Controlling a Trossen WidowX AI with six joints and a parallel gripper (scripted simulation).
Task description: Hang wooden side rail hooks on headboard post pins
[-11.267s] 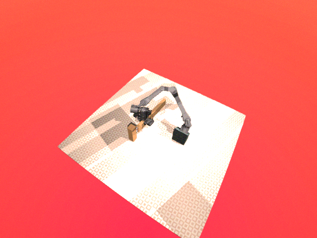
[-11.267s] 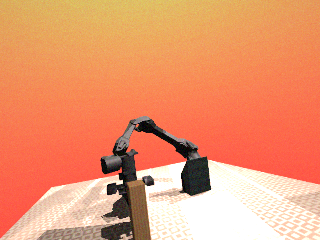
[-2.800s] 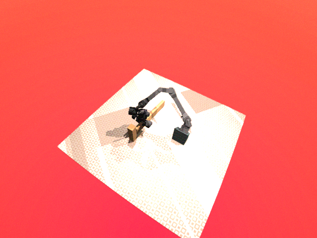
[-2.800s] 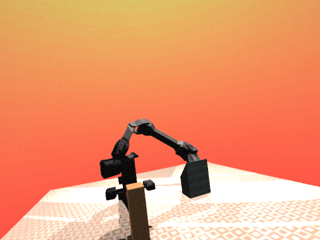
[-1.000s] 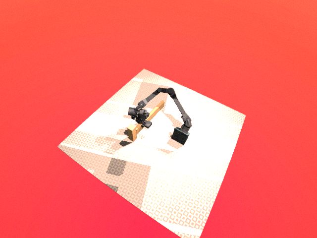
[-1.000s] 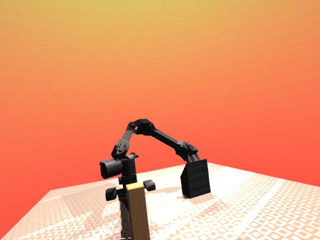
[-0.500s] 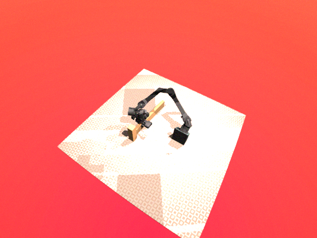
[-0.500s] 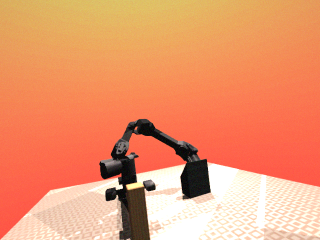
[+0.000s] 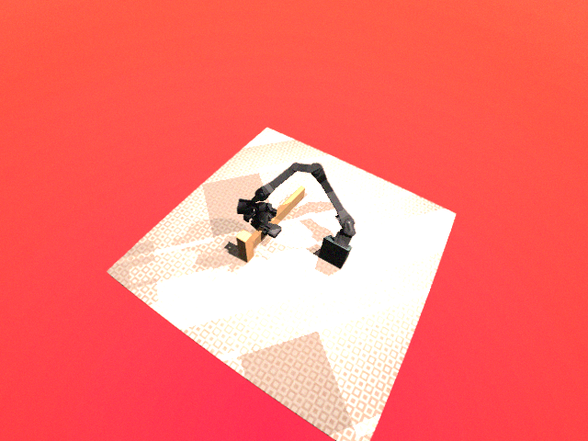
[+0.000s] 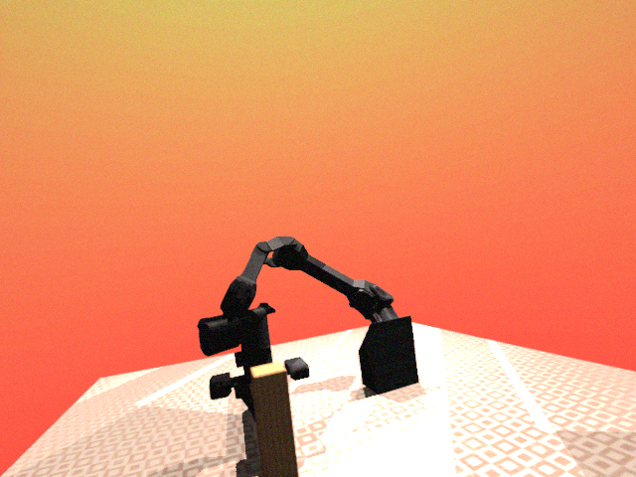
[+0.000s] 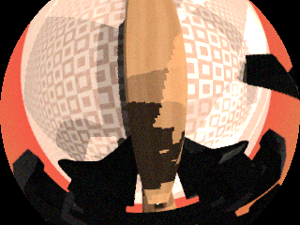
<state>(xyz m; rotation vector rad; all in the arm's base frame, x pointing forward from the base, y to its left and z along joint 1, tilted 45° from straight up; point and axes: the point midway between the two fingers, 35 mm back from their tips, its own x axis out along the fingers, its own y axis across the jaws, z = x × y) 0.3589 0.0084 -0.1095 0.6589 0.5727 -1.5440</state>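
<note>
The wooden headboard post lies 10 mm ahead of my gripper tip, 120 mm to the left of it and 40 mm above it.
</note>
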